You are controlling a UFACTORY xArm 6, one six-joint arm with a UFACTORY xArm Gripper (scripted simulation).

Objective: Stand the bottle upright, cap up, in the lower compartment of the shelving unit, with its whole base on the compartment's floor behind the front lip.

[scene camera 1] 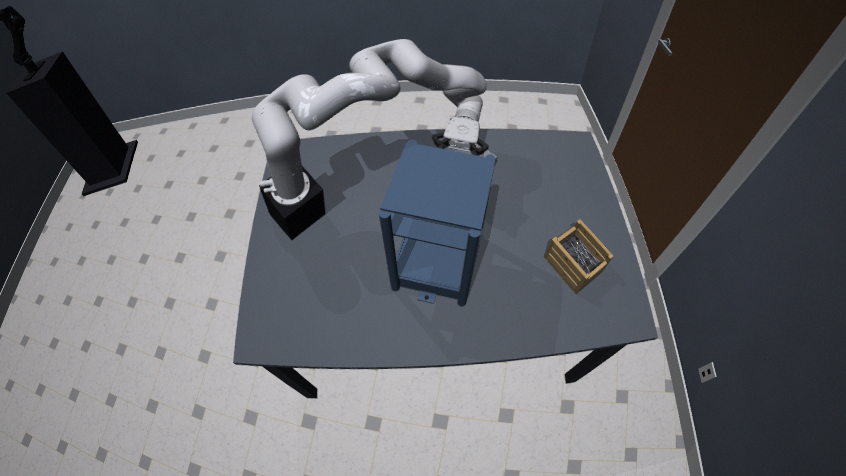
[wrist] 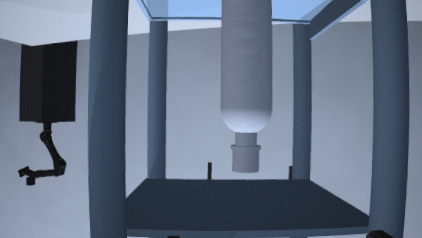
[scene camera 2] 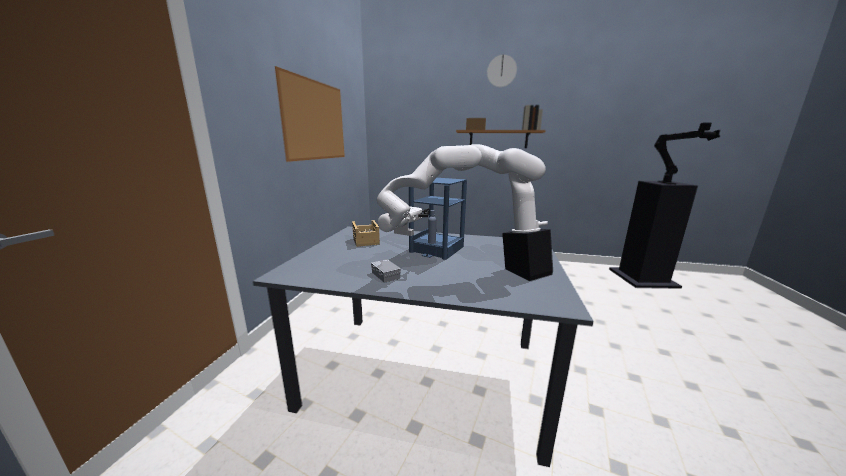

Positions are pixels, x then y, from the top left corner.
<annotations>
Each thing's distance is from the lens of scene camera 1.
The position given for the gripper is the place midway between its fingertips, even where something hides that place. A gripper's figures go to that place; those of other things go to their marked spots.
gripper point(scene camera 1: 455, 160): 1.21 m
wooden crate point(scene camera 1: 593, 251): 1.36 m
</annotations>
